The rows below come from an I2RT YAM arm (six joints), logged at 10 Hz.
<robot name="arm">
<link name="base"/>
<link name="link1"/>
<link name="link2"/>
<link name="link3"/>
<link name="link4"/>
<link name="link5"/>
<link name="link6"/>
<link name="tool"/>
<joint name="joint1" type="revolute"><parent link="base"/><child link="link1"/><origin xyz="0.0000 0.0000 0.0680" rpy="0.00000 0.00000 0.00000"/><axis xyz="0 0 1"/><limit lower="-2.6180" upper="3.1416"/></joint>
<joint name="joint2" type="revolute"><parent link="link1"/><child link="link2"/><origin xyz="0.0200 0.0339 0.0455" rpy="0.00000 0.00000 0.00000"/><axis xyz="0 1 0"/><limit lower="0.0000" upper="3.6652"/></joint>
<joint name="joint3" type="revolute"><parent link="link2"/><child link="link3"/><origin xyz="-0.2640 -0.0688 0.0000" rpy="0.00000 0.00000 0.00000"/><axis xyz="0 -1 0"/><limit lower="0.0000" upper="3.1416"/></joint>
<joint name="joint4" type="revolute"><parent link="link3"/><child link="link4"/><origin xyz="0.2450 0.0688 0.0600" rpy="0.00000 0.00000 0.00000"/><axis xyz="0 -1 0"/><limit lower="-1.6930" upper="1.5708"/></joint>
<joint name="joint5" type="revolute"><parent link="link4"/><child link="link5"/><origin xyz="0.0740 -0.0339 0.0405" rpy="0.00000 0.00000 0.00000"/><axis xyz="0 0 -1"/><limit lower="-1.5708" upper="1.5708"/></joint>
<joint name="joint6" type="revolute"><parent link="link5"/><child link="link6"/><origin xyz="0.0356 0.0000 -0.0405" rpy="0.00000 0.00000 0.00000"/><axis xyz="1 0 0"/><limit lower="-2.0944" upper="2.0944"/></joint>
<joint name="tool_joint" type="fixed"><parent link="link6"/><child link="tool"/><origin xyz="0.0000 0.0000 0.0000" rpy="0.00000 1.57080 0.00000"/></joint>
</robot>
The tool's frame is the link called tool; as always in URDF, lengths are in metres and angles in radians.
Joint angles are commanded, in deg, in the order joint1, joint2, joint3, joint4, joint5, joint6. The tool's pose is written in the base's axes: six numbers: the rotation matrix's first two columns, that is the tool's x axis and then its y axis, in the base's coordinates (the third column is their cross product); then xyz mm. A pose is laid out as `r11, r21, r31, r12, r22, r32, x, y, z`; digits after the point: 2 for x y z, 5 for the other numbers.
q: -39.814 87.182 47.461 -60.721 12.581 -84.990
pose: -0.65830, -0.71701, 0.22923, -0.70059, 0.69496, 0.16184, 159.49, -143.04, 159.82
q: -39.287 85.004 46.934 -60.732 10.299 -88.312
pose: -0.62410, -0.76007, 0.18111, -0.74681, 0.64842, 0.14775, 158.66, -138.03, 164.92
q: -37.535 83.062 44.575 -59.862 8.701 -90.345
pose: -0.58008, -0.80085, 0.14880, -0.78808, 0.59798, 0.14610, 156.40, -126.95, 162.03
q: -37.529 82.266 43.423 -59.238 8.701 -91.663
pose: -0.56225, -0.81404, 0.14564, -0.80183, 0.57973, 0.14486, 153.41, -124.63, 160.06
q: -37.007 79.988 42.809 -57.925 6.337 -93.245
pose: -0.54442, -0.83225, 0.10473, -0.82754, 0.55330, 0.09504, 154.02, -121.01, 164.28
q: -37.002 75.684 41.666 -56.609 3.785 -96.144
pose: -0.51104, -0.85714, 0.06446, -0.85819, 0.51302, 0.01794, 150.45, -116.32, 172.45
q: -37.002 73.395 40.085 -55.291 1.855 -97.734
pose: -0.48924, -0.87143, 0.03536, -0.87215, 0.48884, -0.01984, 147.00, -112.22, 172.54
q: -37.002 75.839 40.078 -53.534 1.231 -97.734
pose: -0.48897, -0.87200, 0.02295, -0.87229, 0.48890, -0.00930, 151.78, -115.34, 165.40
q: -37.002 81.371 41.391 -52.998 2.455 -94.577
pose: -0.53396, -0.84463, 0.03850, -0.84283, 0.53534, 0.05520, 159.59, -122.18, 153.65
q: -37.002 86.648 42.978 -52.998 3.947 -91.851
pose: -0.56810, -0.82042, 0.06459, -0.81199, 0.57157, 0.11826, 166.63, -128.64, 142.50
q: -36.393 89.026 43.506 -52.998 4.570 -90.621
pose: -0.57327, -0.81572, 0.07719, -0.80235, 0.57797, 0.14897, 170.39, -129.12, 136.42
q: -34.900 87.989 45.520 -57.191 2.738 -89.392
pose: -0.57347, -0.81777, 0.04887, -0.80248, 0.57274, 0.16729, 174.20, -123.60, 148.17
